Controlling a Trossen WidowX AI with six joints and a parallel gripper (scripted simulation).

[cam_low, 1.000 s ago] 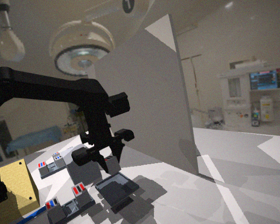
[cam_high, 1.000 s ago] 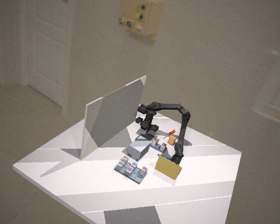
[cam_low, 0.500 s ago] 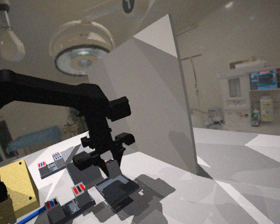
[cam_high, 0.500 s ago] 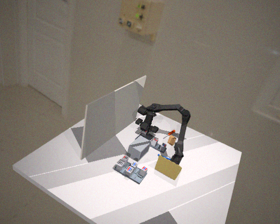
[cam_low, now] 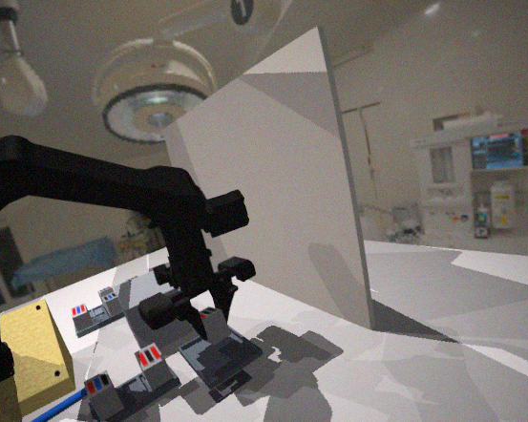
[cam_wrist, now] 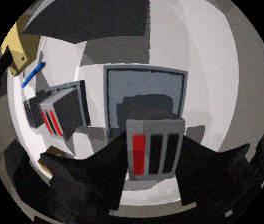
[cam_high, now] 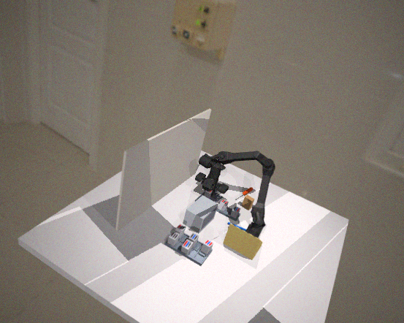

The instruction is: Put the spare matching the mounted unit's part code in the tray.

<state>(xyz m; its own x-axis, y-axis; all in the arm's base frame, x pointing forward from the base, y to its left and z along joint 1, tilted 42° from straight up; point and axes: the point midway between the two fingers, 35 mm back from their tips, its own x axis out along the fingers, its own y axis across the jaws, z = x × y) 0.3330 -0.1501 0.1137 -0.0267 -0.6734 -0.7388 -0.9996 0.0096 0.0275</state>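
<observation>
The spare lies 3 cm above my gripper tip. Also, from my gripper tip: grey box 5 cm behind, 20 cm to the left, 1 cm above; then holder 15 cm behind, 2 cm to the left, 3 cm below; then tray 3 cm below.
</observation>
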